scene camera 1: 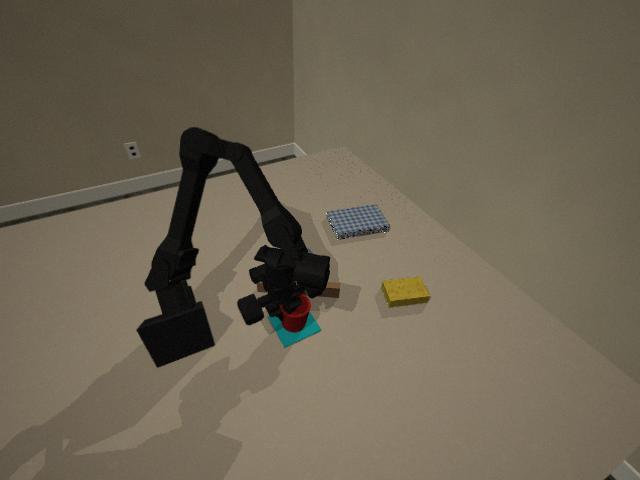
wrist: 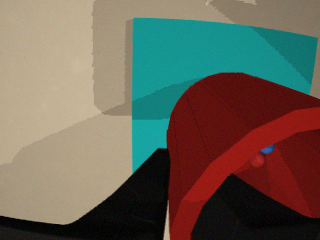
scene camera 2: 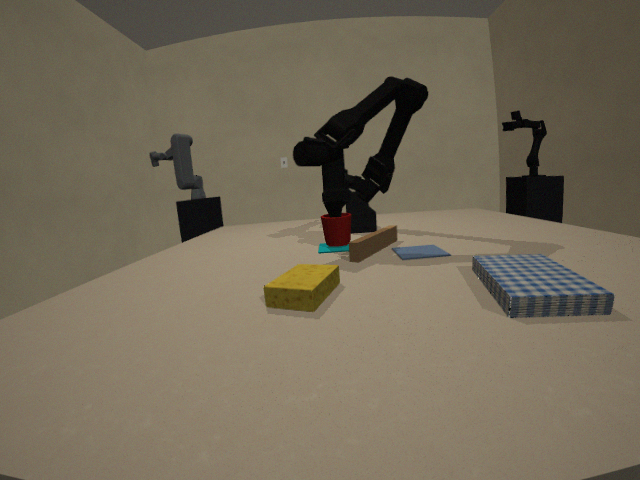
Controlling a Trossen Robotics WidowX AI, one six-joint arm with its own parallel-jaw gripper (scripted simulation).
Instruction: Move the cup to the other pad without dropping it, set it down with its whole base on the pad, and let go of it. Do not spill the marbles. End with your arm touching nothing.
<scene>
My gripper shows in scene camera 1 [282, 318], in the wrist view [175, 159] and in scene camera 2 [337, 228].
</scene>
